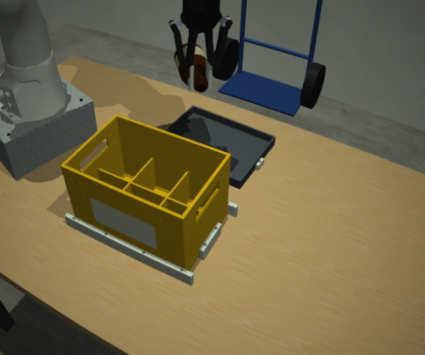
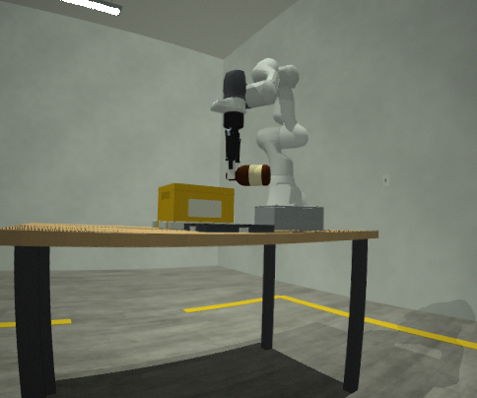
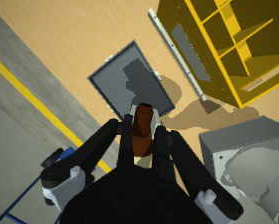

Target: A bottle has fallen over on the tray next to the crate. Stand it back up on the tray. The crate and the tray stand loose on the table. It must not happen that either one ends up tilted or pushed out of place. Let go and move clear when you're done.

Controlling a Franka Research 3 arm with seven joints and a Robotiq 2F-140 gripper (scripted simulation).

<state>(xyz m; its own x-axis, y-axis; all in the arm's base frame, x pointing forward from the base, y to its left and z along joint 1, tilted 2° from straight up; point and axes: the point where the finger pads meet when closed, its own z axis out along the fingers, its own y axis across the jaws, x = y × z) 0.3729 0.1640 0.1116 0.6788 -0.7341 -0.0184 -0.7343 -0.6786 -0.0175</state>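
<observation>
Now: the bottle 4 cm behind my hand, 4 cm to the left of it and 2 cm below it. The rest, counted from my hand: yellow crate (3 cm ahead, 25 cm to the right, 13 cm below); tray (3 cm ahead, 2 cm to the left, 20 cm below).
</observation>
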